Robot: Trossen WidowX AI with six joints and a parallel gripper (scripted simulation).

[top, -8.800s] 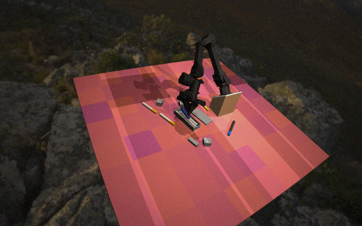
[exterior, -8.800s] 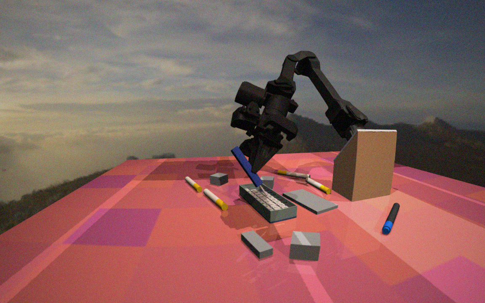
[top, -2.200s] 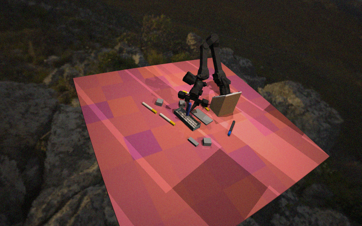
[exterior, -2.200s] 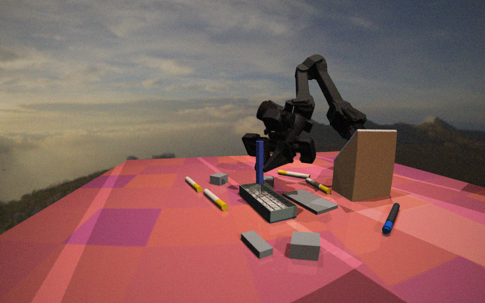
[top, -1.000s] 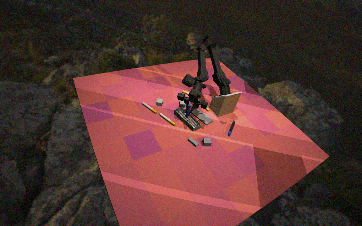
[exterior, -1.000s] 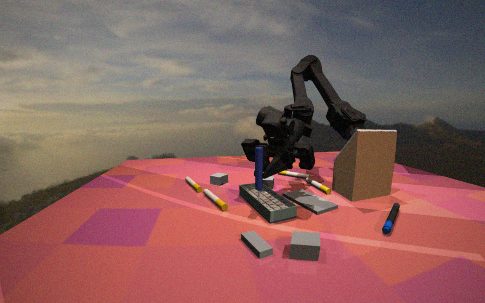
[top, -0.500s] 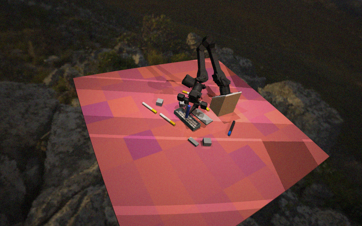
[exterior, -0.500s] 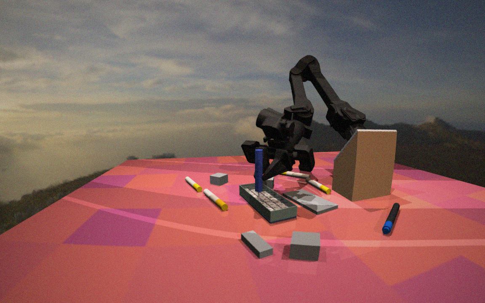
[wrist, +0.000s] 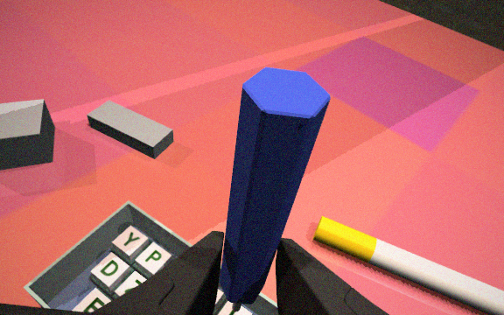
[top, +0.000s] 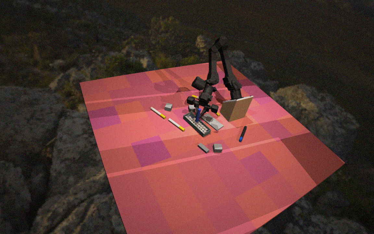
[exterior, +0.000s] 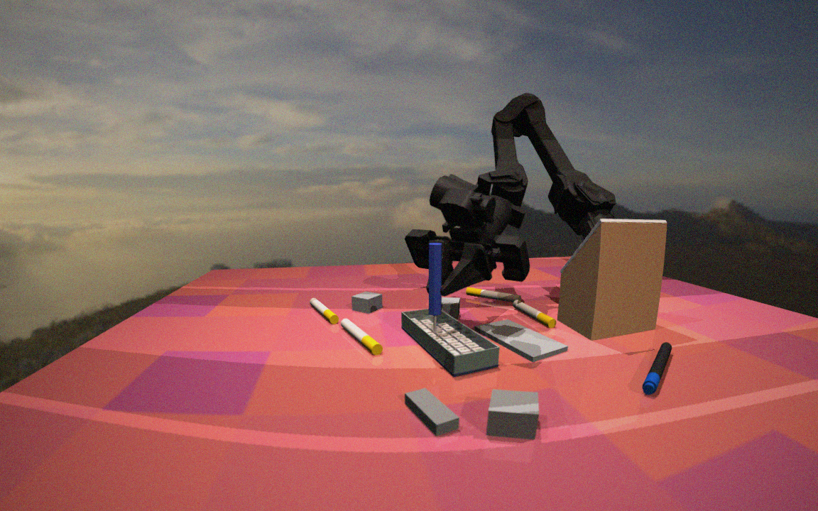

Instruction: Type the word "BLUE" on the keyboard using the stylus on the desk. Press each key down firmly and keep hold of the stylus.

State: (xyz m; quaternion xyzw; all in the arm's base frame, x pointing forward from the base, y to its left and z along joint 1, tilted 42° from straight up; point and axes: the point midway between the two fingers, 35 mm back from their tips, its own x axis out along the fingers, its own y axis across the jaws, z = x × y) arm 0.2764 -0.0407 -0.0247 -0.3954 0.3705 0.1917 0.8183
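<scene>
Right now the flat grey plate is 13 cm behind my gripper tip, 1 cm to the left of it and 8 cm below it. Also, from my gripper tip: stylus (2 cm below); blue-capped marker (22 cm behind, 19 cm to the left, 7 cm below).
</scene>
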